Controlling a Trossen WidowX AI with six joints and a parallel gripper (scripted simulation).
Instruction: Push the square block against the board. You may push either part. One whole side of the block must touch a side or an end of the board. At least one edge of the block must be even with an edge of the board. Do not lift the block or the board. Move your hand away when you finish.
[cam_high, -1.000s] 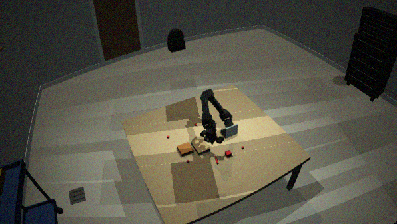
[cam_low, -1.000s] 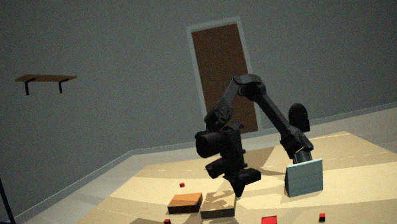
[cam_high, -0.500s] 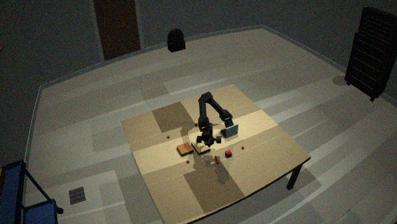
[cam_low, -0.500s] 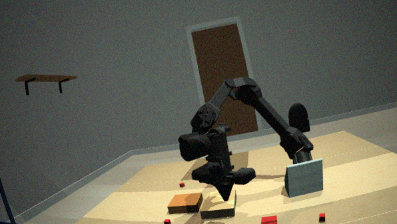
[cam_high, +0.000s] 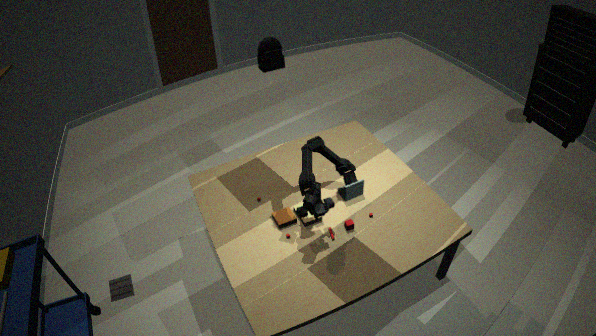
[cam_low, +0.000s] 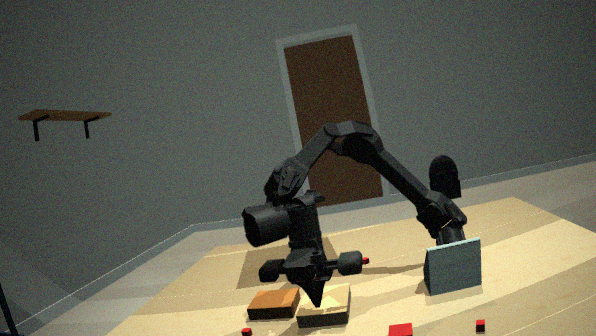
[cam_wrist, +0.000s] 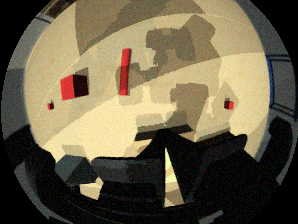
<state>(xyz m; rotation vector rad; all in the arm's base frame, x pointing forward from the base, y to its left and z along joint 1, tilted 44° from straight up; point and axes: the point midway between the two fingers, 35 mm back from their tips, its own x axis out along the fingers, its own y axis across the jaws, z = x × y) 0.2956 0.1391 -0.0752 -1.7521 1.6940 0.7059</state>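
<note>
My gripper tip is now 10 mm short of the tan board, 100 mm to the left of it and 50 mm above it. Round my gripper tip: red stick (50 mm behind, 90 mm to the left, 60 mm below); then square block (130 mm ahead, 130 mm to the right, 50 mm below); then red cube (150 mm behind, 90 mm to the left, 40 mm below).
</note>
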